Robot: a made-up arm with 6 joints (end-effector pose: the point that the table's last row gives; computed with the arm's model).
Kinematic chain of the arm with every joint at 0, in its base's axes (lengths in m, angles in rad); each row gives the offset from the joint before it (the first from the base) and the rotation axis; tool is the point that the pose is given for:
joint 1: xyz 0 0 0.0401 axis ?
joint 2: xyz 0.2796 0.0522 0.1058 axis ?
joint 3: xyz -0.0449 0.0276 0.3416 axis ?
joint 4: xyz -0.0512 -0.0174 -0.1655 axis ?
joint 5: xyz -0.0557 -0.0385 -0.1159 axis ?
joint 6: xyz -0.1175 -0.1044 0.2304 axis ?
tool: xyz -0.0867 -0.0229 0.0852
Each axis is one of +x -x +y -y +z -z.
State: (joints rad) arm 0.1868 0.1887 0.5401 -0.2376 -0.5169 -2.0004
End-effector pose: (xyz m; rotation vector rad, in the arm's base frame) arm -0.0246 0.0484 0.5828 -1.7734 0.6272 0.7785
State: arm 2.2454 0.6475 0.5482 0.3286 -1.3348 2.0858
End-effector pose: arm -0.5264 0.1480 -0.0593 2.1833 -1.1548 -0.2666
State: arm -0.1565 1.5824 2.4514 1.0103 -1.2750 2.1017
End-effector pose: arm 0.2988 0.3389 0.0866 1.5036 -0.0666 2.4264
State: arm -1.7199 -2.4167 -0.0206 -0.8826 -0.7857 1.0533
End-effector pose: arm -0.2095 0.1867 -0.0968 -1.8646 0.7271 0.8730
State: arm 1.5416 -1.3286 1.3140 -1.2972 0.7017 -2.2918
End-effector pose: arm -0.3530 -0.5578 -0.0591 -0.6102 -0.5348 0.4312
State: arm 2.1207 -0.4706 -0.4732 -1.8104 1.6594 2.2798
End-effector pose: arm -0.2999 0.3969 0.0212 -0.1486 -0.3661 -0.9199
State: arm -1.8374 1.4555 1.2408 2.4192 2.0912 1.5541
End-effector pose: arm 0.1307 0.6488 -0.4541 -0.5422 -1.9271 -0.1007
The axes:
joint 1: -y
joint 2: -x
joint 3: +y
joint 4: -x
joint 5: -y
joint 6: +x

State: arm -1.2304 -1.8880 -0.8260 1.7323 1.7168 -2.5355
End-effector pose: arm -0.1923 0.0231 -0.1260 2.9142 -0.1951 0.4578
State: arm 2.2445 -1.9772 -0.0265 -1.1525 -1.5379 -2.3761
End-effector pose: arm -0.1546 -0.0492 0.3144 0.3126 2.3697 -0.9153
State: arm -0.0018 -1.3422 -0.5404 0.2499 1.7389 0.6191
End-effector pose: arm 0.1700 0.2231 -0.1863 0.7555 -2.2840 -0.6669
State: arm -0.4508 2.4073 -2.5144 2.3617 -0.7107 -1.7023
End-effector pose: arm 0.2583 0.2447 -0.5206 -1.1856 -1.8179 -2.1015
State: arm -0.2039 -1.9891 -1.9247 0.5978 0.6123 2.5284
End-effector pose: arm 0.4796 0.0763 -0.1594 1.1069 -2.7365 0.0951
